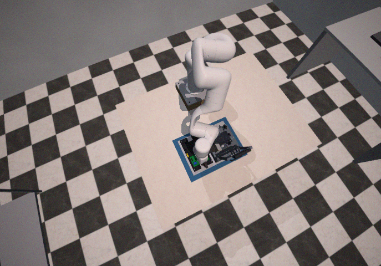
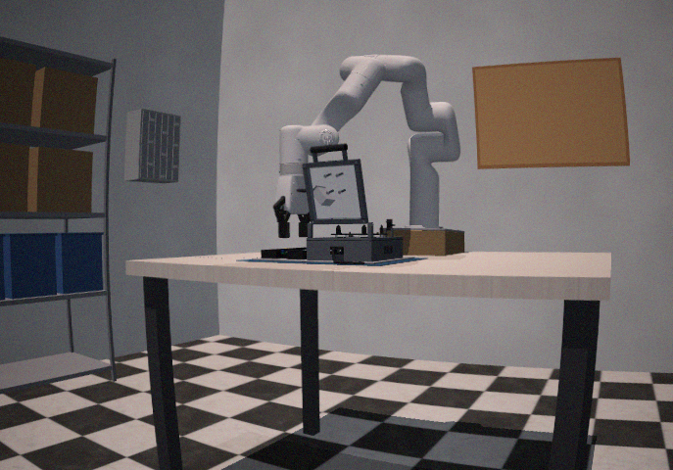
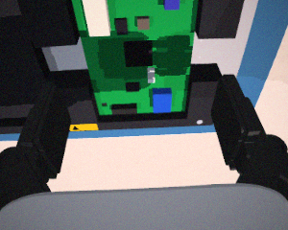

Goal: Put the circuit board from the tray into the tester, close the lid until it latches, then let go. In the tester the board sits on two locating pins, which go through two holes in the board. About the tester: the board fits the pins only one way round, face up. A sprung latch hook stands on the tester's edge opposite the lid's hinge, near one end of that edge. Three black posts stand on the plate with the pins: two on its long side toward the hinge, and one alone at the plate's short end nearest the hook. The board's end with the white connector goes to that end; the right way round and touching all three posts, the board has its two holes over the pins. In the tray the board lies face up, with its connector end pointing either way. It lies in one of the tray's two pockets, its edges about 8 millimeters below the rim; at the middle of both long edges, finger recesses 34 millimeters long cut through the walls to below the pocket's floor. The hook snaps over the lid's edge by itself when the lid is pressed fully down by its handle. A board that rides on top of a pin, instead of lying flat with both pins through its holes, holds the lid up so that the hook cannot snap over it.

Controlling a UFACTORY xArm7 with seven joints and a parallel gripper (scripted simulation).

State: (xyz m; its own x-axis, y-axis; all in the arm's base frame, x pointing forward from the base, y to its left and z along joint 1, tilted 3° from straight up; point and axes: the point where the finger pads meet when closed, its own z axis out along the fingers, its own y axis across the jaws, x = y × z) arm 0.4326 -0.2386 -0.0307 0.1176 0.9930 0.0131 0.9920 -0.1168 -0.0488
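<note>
My hand is 50 mm above the green circuit board. Round my hand: tester lid 100 mm ahead, 160 mm to the left, 120 mm above; latch hook 70 mm behind, 240 mm to the left, 20 mm above.
</note>
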